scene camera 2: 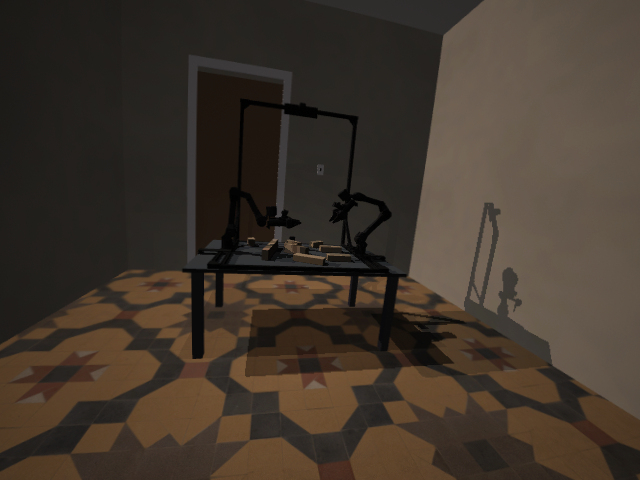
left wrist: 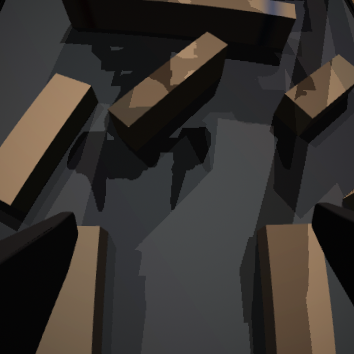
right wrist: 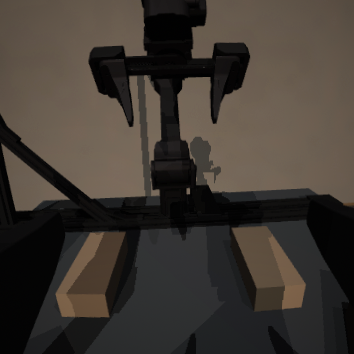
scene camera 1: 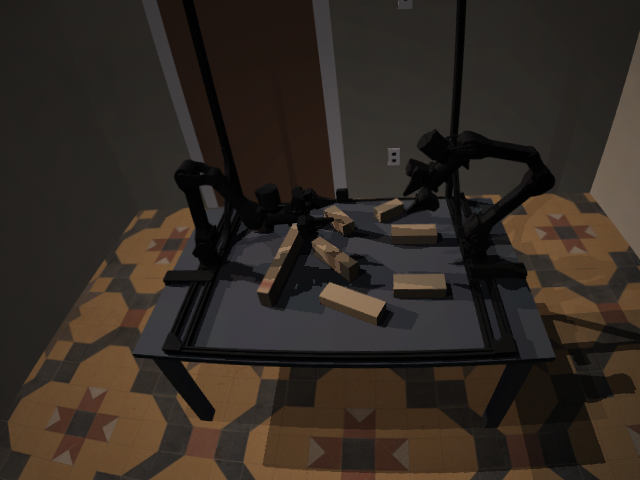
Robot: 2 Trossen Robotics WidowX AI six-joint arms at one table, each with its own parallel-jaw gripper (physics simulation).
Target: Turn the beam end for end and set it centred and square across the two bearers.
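Where they show: left gripper, fingertip midpoint: [scene camera 2: 330, 222] [left wrist: 196, 219] [right wrist: 172, 122] [scene camera 1: 404, 204]; right gripper, fingertip midpoint: [scene camera 2: 300, 221] [right wrist: 187, 217] [scene camera 1: 334, 209]; left arm's base at its link origin: [scene camera 2: 360, 253] [right wrist: 173, 211] [scene camera 1: 474, 255]; right arm's base at its link origin: [scene camera 2: 226, 248] [scene camera 1: 210, 261].
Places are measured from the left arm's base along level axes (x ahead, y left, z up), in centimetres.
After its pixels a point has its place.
The beam [scene camera 1: 281, 266] {x 63.0, y 7.2, z 4.2 cm} [scene camera 2: 269, 250] {x 64.5, y 15.5, z 3.5 cm} [left wrist: 180, 17] {x 61.3, y -0.9, z 1.6 cm} is a long wooden bar lying flat on the table, left of the bearers in scene camera 1. Its near end has a reddish band; its far end is partly hidden there by the right gripper. A blue band shows on it in the left wrist view. Two short parallel bearers, the far one [scene camera 1: 413, 236] {x 19.8, y -8.9, z 1.6 cm} [left wrist: 292, 290] {x 20.0, y -11.1, z 1.9 cm} [right wrist: 92, 275] {x 23.6, y -11.5, z 1.9 cm} and the near one [scene camera 1: 419, 286] {x 20.2, y 14.8, z 1.9 cm} [left wrist: 85, 295] {x 20.4, y 10.4, z 1.9 cm} [right wrist: 270, 265] {x 23.6, y 12.6, z 1.9 cm}, lie apart. My left gripper [scene camera 1: 405, 203] {x 23.9, y 0.0, z 21.5 cm} [scene camera 2: 332, 220] {x 23.9, y 0.0, z 21.5 cm} [left wrist: 196, 219] {x 23.9, y 0.0, z 21.5 cm} is open and empty above the table, pointing downward. My right gripper [scene camera 1: 333, 210] {x 44.8, y 0.0, z 20.3 cm} [scene camera 2: 298, 222] {x 44.8, y 0.0, z 20.3 cm} is open and empty, roughly level above the table.
Loose blocks lie between beam and bearers: a near block [scene camera 1: 352, 303] {x 40.1, y 20.8, z 1.9 cm} [left wrist: 45, 140] {x 38.8, y 17.2, z 1.9 cm}, a middle block [scene camera 1: 336, 258] {x 45.5, y 4.2, z 4.4 cm} [left wrist: 170, 80] {x 45.4, y 0.9, z 4.4 cm} and a far block [scene camera 1: 339, 220] {x 45.8, y -17.7, z 2.8 cm} [left wrist: 320, 92] {x 44.6, y -19.5, z 2.8 cm}. Another block [scene camera 1: 388, 210] {x 27.7, y -23.7, z 2.2 cm} lies at the back. A small block [scene camera 2: 251, 241] {x 77.1, y -18.7, z 1.6 cm} lies back left. A black frame [scene camera 1: 330, 354] {x 45.5, y 36.9, z -0.2 cm} edges the table.
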